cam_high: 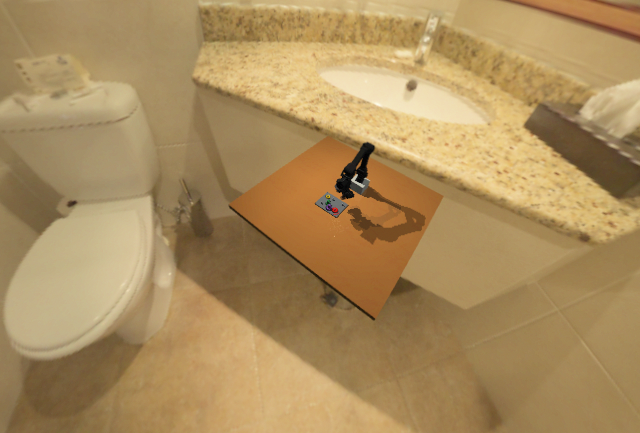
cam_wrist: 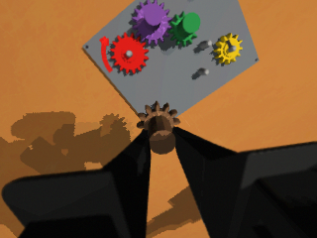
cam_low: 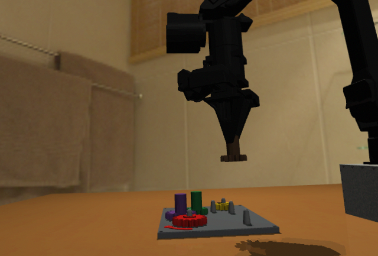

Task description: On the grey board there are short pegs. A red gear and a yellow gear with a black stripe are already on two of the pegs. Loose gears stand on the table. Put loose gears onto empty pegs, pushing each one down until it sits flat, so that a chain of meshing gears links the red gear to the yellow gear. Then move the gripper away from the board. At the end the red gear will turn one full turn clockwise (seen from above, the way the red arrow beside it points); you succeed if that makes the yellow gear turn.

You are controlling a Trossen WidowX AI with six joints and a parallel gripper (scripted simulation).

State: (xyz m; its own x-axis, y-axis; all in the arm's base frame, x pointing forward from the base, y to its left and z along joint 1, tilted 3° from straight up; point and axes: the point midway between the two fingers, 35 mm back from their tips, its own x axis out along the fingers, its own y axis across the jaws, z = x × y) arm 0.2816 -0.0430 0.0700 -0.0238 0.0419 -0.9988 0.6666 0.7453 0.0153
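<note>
The green gear is 30 mm ahead of my gripper tip, 100 mm to the right of it and 100 mm below it. From my gripper tip the other things lie so: purple gear (70 mm ahead, 70 mm to the right, 100 mm below); brown gear (10 mm below); red gear (70 mm ahead, 20 mm to the right, 110 mm below).
</note>
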